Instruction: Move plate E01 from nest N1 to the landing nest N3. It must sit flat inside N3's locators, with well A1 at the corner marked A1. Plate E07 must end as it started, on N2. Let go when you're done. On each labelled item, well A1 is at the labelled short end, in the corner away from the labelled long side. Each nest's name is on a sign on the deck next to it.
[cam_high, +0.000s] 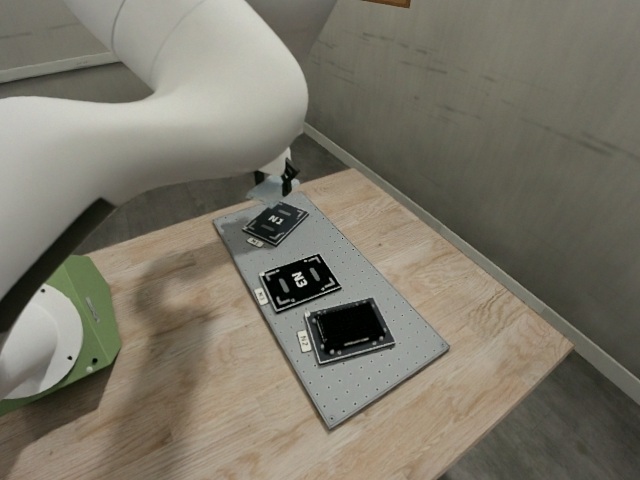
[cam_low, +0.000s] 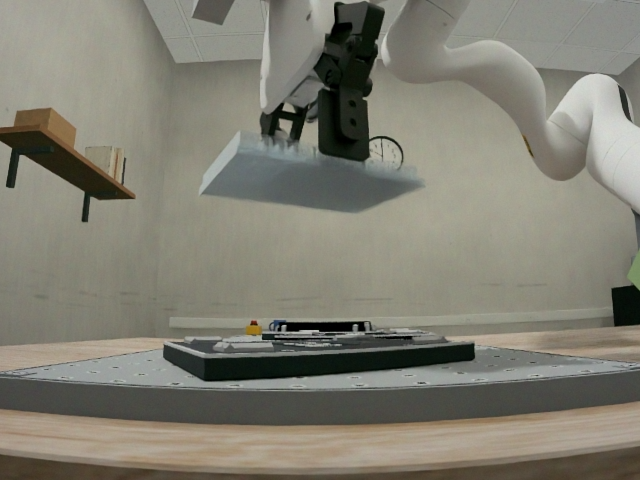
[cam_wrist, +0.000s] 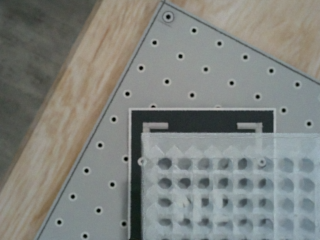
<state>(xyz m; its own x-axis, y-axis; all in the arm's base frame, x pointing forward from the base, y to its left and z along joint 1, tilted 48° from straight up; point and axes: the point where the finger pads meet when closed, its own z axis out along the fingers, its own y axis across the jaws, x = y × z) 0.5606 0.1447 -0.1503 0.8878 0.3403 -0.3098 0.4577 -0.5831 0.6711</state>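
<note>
My gripper is now 230 mm to the left of the nest N3, 120 mm above it and 50 mm past it. From my hand the other things lie so: nest N1 (120 mm below); plate E01 (10 mm below); black well plate (390 mm to the right, 110 mm below, 20 mm behind).
</note>
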